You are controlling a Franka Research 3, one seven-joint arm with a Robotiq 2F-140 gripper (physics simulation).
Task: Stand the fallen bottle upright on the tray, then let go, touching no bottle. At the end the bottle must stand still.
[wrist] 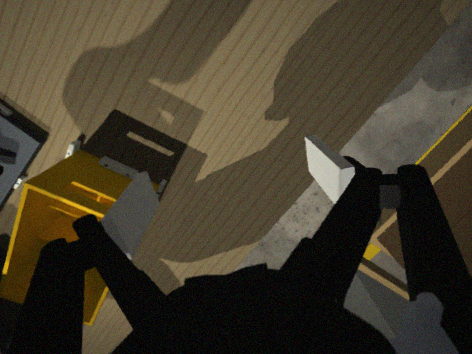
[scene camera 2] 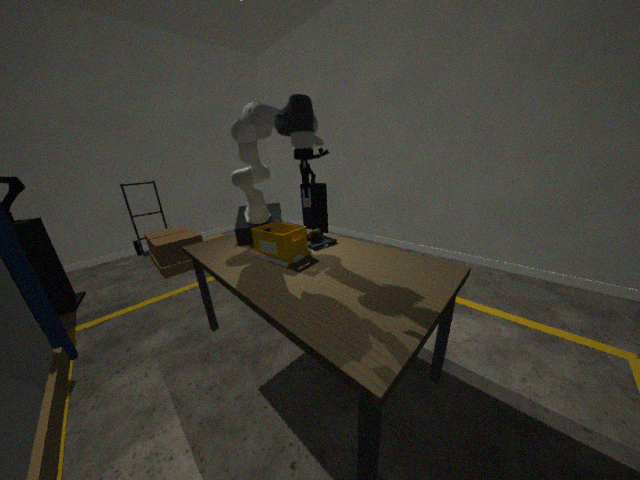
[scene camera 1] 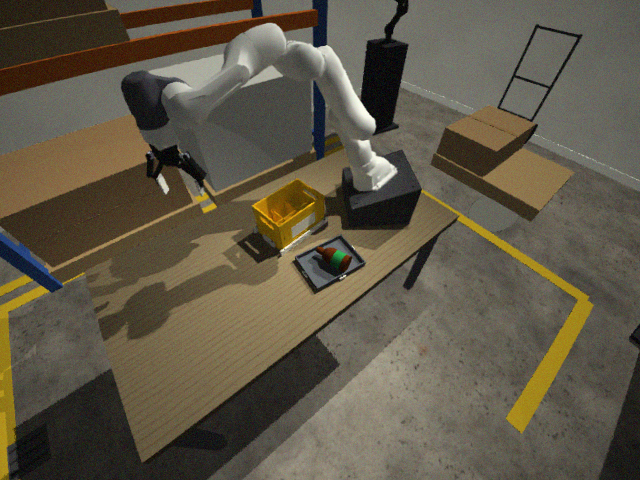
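The fallen bottle [scene camera 1: 337,258] [scene camera 2: 313,234], brown with a green band, lies on its side on the grey, dark-rimmed tray [scene camera 1: 314,269] [scene camera 2: 324,241] [wrist: 22,142]. In scene camera 1 its neck points to the upper left, towards the crate. In scene camera 2 the crate hides part of it. The bottle cannot be made out clearly in the wrist view, where part of the tray shows at the left edge. My gripper [scene camera 1: 182,187] [scene camera 2: 306,198] [wrist: 228,171] is open and empty, its fingers wide apart. It hangs high above the table's rear side, beyond the crate and well away from the bottle.
A yellow crate [scene camera 1: 271,227] [scene camera 2: 289,246] [wrist: 75,167] stands beside the tray, on the gripper's side. The black robot base [scene camera 1: 382,206] stands behind the tray. An orange and blue shelf rack [scene camera 1: 319,118] with large cartons runs along the table's rear side.
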